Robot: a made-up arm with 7 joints.
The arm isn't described. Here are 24 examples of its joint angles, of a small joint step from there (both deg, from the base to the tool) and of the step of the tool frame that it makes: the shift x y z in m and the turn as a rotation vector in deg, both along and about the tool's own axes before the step.
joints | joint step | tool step
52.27 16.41 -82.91 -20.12 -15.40 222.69 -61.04 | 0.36 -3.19 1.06 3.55 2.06 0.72 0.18 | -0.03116 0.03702 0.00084 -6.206 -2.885 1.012
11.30 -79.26 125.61 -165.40 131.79 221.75 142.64 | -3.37 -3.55 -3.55 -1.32 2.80 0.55 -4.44 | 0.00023 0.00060 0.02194 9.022 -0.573 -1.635
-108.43 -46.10 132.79 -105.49 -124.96 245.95 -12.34 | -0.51 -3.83 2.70 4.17 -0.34 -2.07 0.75 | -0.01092 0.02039 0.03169 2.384 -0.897 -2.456
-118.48 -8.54 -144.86 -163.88 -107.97 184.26 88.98 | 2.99 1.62 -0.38 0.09 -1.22 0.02 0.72 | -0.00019 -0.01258 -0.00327 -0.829 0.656 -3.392
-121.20 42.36 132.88 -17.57 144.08 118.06 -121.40 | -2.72 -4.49 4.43 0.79 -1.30 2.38 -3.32 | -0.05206 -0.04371 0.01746 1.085 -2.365 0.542
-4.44 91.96 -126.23 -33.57 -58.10 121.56 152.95 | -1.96 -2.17 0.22 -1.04 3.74 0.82 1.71 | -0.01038 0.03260 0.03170 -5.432 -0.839 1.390
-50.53 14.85 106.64 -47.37 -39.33 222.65 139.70 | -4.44 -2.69 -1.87 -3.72 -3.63 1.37 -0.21 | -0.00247 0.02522 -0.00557 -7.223 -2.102 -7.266
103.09 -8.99 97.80 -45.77 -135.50 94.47 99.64 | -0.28 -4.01 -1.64 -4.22 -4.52 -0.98 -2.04 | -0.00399 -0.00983 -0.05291 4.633 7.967 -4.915
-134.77 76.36 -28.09 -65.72 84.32 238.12 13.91 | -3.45 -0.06 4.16 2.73 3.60 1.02 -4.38 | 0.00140 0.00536 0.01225 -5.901 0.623 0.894
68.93 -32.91 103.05 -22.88 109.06 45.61 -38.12 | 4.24 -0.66 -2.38 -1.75 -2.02 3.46 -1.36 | 0.01580 0.00094 0.01609 -1.955 0.885 -0.339
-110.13 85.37 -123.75 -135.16 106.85 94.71 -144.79 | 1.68 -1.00 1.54 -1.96 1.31 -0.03 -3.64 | -0.00461 -0.01345 0.00503 0.148 2.321 -1.758
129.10 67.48 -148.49 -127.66 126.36 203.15 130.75 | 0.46 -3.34 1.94 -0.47 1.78 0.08 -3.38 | 0.01569 -0.00448 0.01908 2.649 3.984 -3.061
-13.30 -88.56 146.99 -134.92 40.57 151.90 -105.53 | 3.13 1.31 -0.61 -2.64 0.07 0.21 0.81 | 0.00041 -0.01610 -0.01193 -1.023 -1.791 0.588
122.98 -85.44 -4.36 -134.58 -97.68 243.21 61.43 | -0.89 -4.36 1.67 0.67 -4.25 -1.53 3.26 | 0.02291 -0.02669 -0.00315 -0.219 -3.246 -3.986
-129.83 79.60 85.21 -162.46 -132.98 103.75 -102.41 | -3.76 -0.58 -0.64 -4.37 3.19 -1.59 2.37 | 0.02416 -0.00270 -0.01449 0.707 4.725 2.509
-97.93 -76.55 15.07 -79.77 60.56 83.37 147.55 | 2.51 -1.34 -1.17 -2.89 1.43 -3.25 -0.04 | 0.01839 -0.00420 -0.01413 -4.517 0.580 0.767
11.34 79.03 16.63 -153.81 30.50 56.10 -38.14 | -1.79 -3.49 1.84 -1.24 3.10 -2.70 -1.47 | -0.00547 -0.01327 0.01872 0.934 -0.670 -4.606
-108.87 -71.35 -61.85 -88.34 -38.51 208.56 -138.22 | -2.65 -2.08 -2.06 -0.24 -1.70 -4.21 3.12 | -0.03176 -0.01545 -0.01818 4.894 0.535 0.327
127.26 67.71 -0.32 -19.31 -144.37 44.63 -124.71 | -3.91 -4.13 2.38 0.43 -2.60 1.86 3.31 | -0.02163 0.03598 0.06377 3.333 1.612 3.874
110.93 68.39 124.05 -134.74 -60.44 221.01 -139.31 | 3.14 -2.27 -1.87 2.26 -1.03 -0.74 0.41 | 0.00930 -0.01456 0.01933 0.419 2.322 0.377
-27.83 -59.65 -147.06 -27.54 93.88 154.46 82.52 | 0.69 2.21 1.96 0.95 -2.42 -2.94 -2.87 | -0.02998 0.02754 0.01370 -5.331 -2.418 -4.940
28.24 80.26 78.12 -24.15 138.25 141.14 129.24 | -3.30 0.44 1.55 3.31 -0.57 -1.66 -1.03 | -0.01551 0.06330 0.01833 -7.291 0.545 -3.468
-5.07 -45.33 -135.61 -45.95 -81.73 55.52 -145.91 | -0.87 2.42 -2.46 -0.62 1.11 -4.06 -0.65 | -0.00531 -0.02671 0.01009 3.287 4.048 1.891
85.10 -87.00 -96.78 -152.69 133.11 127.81 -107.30 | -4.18 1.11 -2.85 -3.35 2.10 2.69 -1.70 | -0.00360 -0.00263 -0.03446 -4.669 3.572 -0.235
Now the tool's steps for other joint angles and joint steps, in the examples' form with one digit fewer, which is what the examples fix.
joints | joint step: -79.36 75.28 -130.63 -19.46 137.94 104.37 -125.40 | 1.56 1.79 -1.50 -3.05 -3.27 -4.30 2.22
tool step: 0.0075 0.0009 0.0134 5.57 -1.58 1.71
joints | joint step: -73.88 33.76 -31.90 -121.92 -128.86 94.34 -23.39 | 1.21 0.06 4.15 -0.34 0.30 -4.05 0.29
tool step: -0.0115 0.0248 -0.0330 -2.47 -2.00 2.65
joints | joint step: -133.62 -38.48 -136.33 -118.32 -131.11 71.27 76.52 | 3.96 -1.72 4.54 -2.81 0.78 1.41 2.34
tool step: 0.0143 0.0050 -0.0837 9.07 5.41 3.15
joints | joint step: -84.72 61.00 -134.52 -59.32 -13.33 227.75 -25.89 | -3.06 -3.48 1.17 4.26 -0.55 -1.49 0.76
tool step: -0.0296 -0.0098 -0.0013 0.45 -1.67 0.14
